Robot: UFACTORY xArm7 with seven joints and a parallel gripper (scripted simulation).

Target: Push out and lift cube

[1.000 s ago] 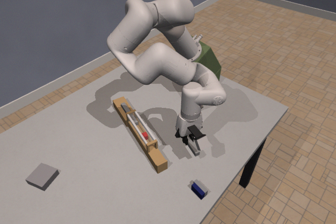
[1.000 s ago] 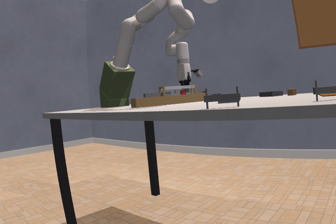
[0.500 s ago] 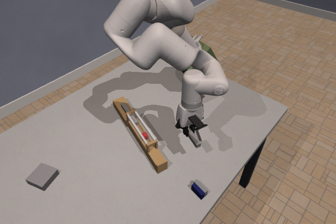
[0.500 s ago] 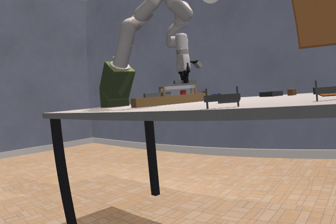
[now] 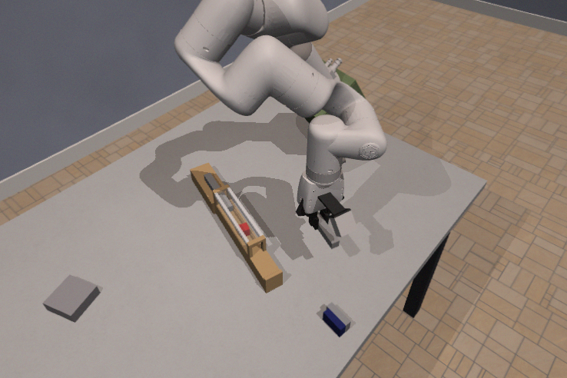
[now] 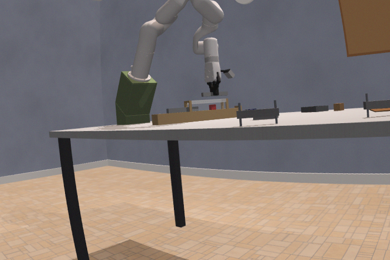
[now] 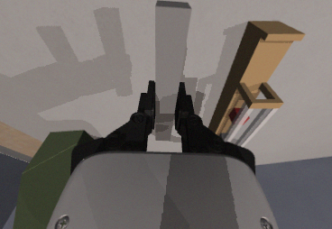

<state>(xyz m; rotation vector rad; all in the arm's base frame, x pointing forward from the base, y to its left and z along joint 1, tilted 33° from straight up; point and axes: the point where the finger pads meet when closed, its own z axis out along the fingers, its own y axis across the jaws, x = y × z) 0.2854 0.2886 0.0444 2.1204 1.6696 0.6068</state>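
Right now the wooden channel is 12 cm ahead of my hand, 17 cm to the right of it and 8 cm below it. Also, from my hand: brown cube: 64 cm ahead, 15 cm to the left, 12 cm below; then flat grey block: 52 cm ahead, 27 cm to the right, 12 cm below; then blue block: 10 cm ahead, 17 cm to the left, 12 cm below.
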